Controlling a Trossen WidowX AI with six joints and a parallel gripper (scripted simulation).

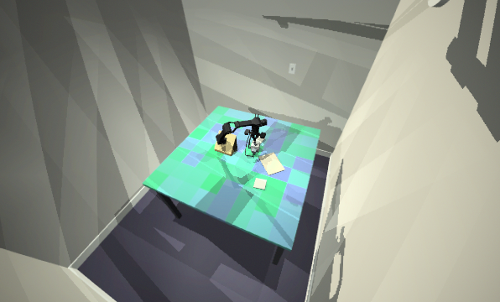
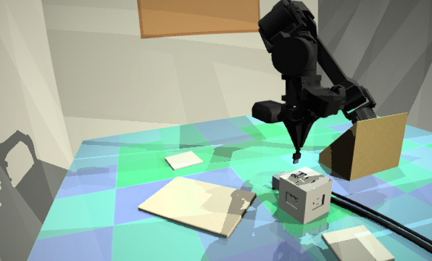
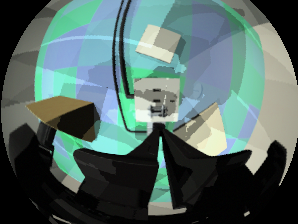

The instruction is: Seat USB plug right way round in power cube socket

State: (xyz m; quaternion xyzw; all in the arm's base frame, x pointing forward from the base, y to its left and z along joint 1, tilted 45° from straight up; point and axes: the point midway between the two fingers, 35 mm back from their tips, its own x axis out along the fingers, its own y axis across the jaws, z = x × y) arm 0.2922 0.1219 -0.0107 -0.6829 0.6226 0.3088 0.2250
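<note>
Right now my gripper tip is 2 cm above the small dark USB plug. Also, from my gripper tip: USB socket: 1 cm to the left, 7 cm below; then large cream board: 20 cm ahead, 8 cm to the right, 13 cm below.
</note>
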